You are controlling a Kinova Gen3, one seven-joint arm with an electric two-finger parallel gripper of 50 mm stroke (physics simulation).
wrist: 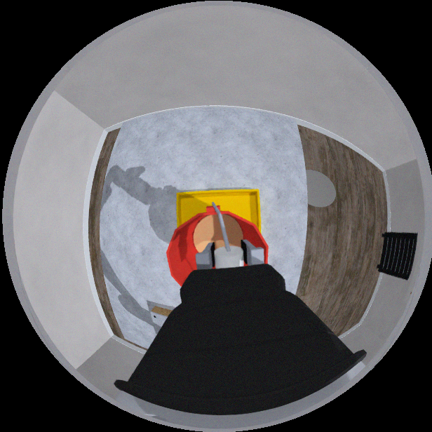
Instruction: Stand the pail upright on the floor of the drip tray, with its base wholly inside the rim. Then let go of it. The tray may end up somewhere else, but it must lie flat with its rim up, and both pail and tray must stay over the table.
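The red pail (181,250) has a tan inner bottom and a thin grey bail with a pale grip. My gripper (227,249) is shut on the pail's handle at that grip, over the pail's mouth. The pail hangs below the fingers and looks about upright, its shadow lying apart from it on the table. The yellow drip tray (245,201) lies flat, rim up, below the pail. The tray's far part shows beyond the pail; the pail and my gripper hide its near part. The pail's base and its height above the tray floor are hidden.
The pale grey table (215,150) runs under the tray. A small block (162,313) with a brown top lies at the lower left, partly hidden by my gripper's body. A grey disc (322,188) shows on the wooden floor (345,215) beyond the table's right edge.
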